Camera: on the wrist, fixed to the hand. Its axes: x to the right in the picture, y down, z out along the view.
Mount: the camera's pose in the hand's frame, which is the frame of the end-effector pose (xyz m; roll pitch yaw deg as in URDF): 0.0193 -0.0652 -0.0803 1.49 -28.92 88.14
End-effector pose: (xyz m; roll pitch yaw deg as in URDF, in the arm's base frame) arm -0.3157 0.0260 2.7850 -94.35 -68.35 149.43
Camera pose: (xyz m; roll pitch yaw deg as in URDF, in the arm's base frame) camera -0.2267 0.0607 2.8292 -80.12 18.00 175.36
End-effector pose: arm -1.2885 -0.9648 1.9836 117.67 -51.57 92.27
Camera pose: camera -1.3909 -0.9408 1.9860 -123.27 -21.36 -24.08
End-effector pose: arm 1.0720 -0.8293 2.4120 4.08 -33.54 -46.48
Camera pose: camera 1.0723 -0.9158 2.3520 -37.07 -28.01 61.82
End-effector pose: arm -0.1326 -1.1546 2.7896 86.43 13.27 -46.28
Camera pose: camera -0.0757 -1.1040 2.7170 149.20 -60.76 -107.52
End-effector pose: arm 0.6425 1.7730 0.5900 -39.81 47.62 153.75
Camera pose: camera 0.6889 1.8633 0.5623 48.58 8.52 -109.27
